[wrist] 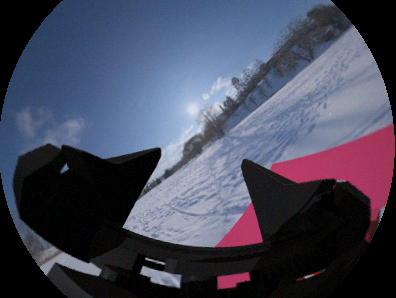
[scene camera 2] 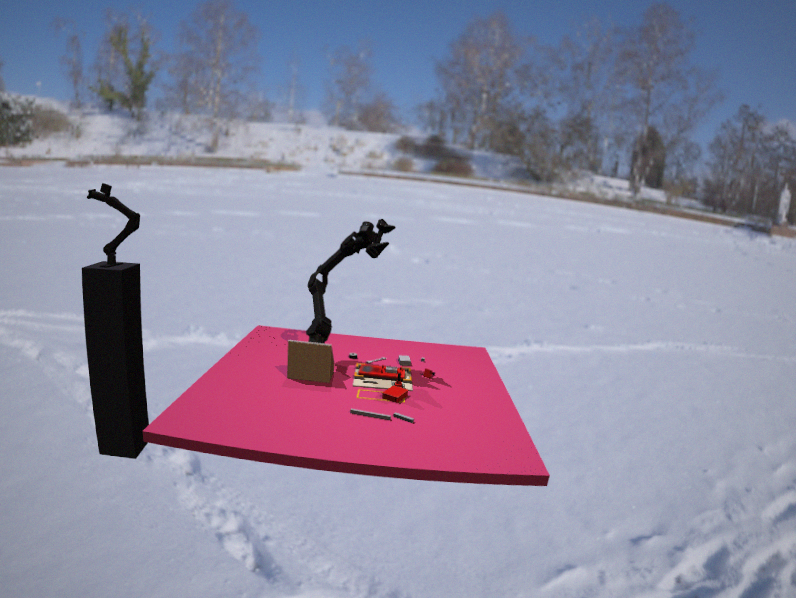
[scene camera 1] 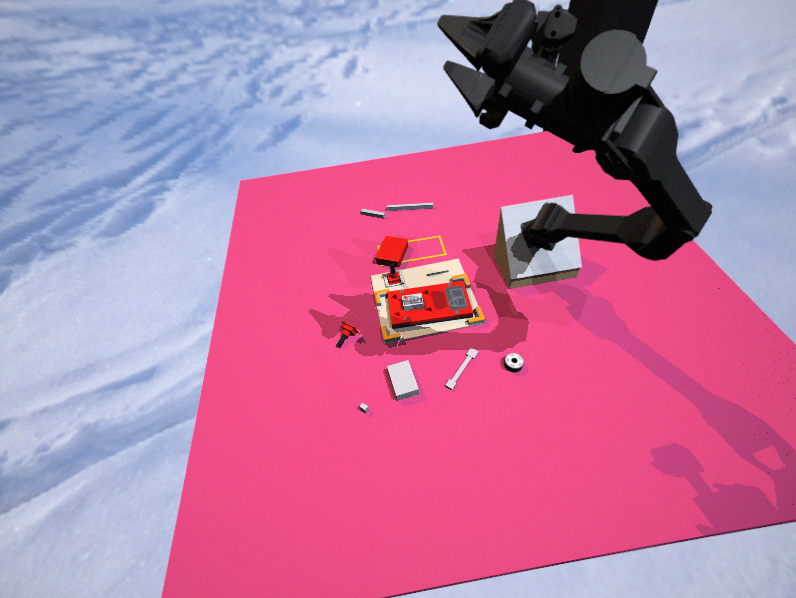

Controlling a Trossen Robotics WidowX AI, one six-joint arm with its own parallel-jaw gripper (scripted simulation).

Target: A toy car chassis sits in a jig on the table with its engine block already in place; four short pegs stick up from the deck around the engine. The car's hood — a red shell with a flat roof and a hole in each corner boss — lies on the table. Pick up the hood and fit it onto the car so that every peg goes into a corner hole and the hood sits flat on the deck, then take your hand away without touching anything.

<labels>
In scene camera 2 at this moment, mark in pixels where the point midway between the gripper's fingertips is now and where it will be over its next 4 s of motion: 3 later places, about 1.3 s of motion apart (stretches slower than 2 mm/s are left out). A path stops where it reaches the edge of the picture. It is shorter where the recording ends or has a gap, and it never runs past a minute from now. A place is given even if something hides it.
The gripper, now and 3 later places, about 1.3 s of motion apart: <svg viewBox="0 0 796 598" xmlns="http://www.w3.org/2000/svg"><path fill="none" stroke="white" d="M392 234L419 313L397 378L396 384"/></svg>
</labels>
